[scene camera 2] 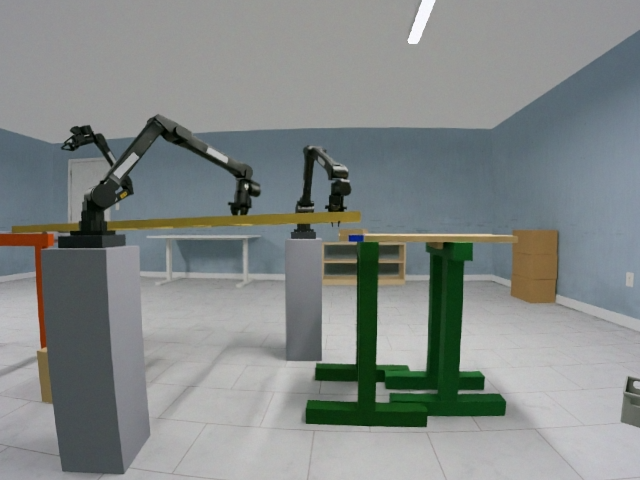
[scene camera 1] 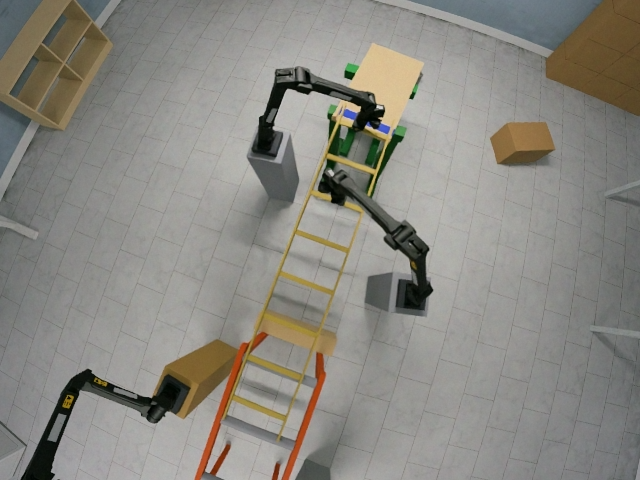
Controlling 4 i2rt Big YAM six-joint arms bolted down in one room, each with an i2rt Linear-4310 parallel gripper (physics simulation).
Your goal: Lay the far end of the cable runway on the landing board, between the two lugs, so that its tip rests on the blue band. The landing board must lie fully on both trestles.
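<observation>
The yellow cable runway (scene camera 1: 322, 241) (scene camera 2: 289, 218) slopes up toward the landing board (scene camera 1: 390, 77) (scene camera 2: 439, 238). Its far tip hangs above the board's near edge, by the blue band (scene camera 1: 383, 128) (scene camera 2: 356, 238), with a gap. The board spans the near green trestle (scene camera 1: 401, 133) (scene camera 2: 367, 289) and far green trestle (scene camera 1: 351, 70) (scene camera 2: 450, 310). The lugs are unclear. The upper-left arm's gripper (scene camera 1: 368, 125) (scene camera 2: 335, 223) is at the far end; its fingers reach below the rail. The middle-right arm's gripper (scene camera 1: 334, 198) (scene camera 2: 239, 212) is at a rung farther back. Their grip is unclear.
An orange stand (scene camera 1: 310, 413) (scene camera 2: 25, 239) is under the runway's near part. Grey pedestals (scene camera 1: 279, 175) (scene camera 2: 85, 351) flank the runway. A third arm's raised gripper (scene camera 2: 67, 146) is at back left. A cardboard box (scene camera 1: 524, 142) lies right of the trestles.
</observation>
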